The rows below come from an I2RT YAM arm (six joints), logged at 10 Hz.
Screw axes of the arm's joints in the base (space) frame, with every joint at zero. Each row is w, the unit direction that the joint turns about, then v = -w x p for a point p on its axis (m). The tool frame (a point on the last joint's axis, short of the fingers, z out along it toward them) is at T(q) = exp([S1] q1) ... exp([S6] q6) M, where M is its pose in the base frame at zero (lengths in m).
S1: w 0 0 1 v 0.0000 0.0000 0.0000
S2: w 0 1 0 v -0.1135 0.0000 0.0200
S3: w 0 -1 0 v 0.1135 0.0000 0.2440
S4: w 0 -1 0 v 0.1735 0.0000 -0.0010
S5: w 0 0 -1 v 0.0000 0.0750 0.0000
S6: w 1 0 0 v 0.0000 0.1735 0.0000
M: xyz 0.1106 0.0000 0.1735 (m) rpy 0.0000 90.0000 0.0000 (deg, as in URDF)
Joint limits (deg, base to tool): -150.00..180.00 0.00..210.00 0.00..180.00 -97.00..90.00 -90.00..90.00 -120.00..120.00
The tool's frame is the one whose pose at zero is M.
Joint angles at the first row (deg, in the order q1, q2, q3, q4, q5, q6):
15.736, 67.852, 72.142, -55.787, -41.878, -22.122
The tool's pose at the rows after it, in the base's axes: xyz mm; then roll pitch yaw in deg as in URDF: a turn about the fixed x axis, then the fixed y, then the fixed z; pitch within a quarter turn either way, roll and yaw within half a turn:
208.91, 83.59, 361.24, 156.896, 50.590, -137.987
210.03, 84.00, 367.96, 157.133, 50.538, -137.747
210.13, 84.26, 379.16, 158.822, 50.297, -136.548
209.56, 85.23, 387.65, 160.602, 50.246, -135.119
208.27, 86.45, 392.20, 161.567, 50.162, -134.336
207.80, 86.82, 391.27, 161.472, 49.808, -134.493
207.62, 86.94, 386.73, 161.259, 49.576, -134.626
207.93, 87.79, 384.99, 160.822, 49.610, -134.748
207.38, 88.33, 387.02, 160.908, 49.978, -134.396
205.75, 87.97, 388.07, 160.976, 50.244, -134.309
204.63, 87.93, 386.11, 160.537, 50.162, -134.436
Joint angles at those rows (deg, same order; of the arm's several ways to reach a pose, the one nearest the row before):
15.756, 68.305, 73.318, -56.558, -41.782, -22.126
15.792, 69.064, 75.420, -57.983, -41.671, -22.280
15.970, 70.013, 78.837, -60.565, -40.660, -22.868
16.370, 70.639, 81.357, -62.284, -39.642, -23.353
16.852, 70.828, 82.614, -63.144, -38.912, -23.377
17.007, 70.774, 82.434, -63.265, -38.672, -23.230
17.050, 70.429, 81.154, -62.586, -38.672, -23.208
17.204, 70.402, 80.687, -62.155, -38.917, -23.055
17.354, 70.404, 81.090, -62.229, -39.098, -23.092
17.382, 70.063, 81.057, -62.242, -39.171, -23.029
17.426, 69.757, 80.419, -62.115, -39.439, -23.029

